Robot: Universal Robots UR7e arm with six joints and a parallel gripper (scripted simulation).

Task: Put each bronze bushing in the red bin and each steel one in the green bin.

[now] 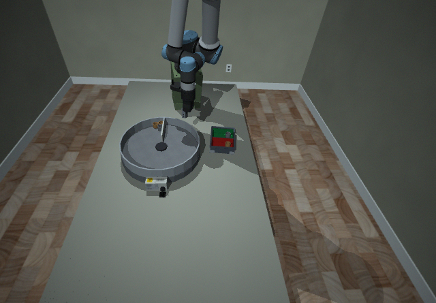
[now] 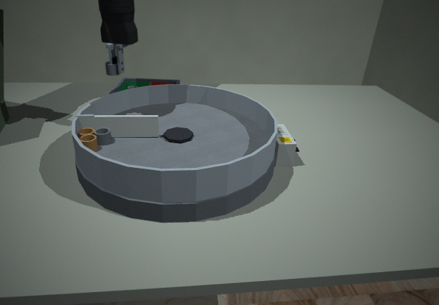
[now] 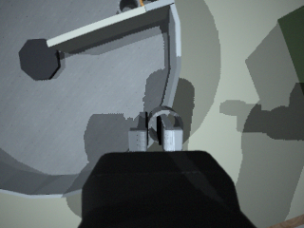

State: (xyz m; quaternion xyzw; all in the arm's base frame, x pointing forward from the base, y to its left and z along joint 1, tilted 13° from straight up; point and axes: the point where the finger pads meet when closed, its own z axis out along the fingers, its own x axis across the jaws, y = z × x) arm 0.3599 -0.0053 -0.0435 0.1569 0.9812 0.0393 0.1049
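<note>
Now: hand 50 mm short of the bin, 230 mm to the right of it and 150 mm above it. The rest, counted from my hand: turntable 140 mm ahead, 120 mm to the right, 120 mm below.
</note>
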